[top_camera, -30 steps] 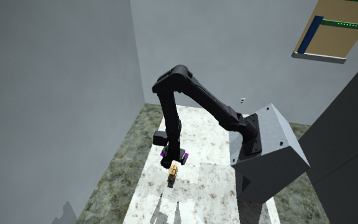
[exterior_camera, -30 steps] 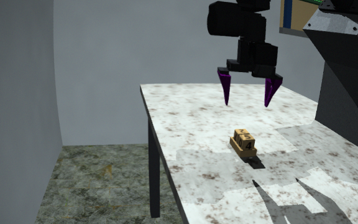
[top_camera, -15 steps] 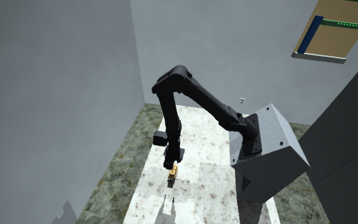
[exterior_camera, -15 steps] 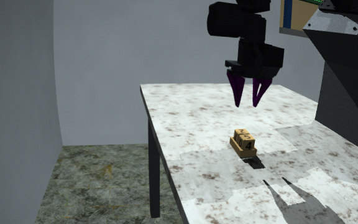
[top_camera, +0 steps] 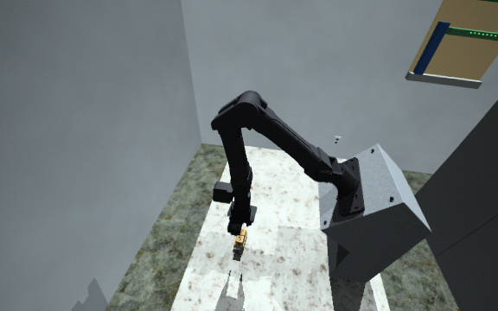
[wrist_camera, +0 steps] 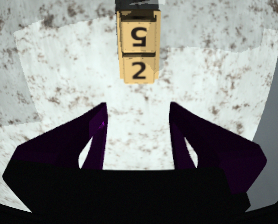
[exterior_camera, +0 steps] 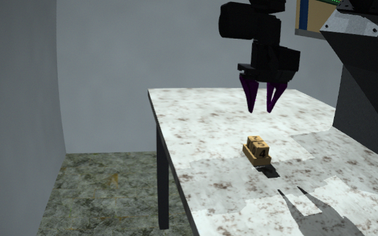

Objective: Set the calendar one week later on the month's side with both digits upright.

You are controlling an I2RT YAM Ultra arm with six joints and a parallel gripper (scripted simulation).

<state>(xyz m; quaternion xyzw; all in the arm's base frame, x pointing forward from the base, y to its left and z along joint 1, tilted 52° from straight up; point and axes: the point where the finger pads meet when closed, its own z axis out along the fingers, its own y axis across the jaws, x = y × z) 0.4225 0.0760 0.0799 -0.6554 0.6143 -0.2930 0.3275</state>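
Right now the wooden digit cube is 80 mm below my hand.
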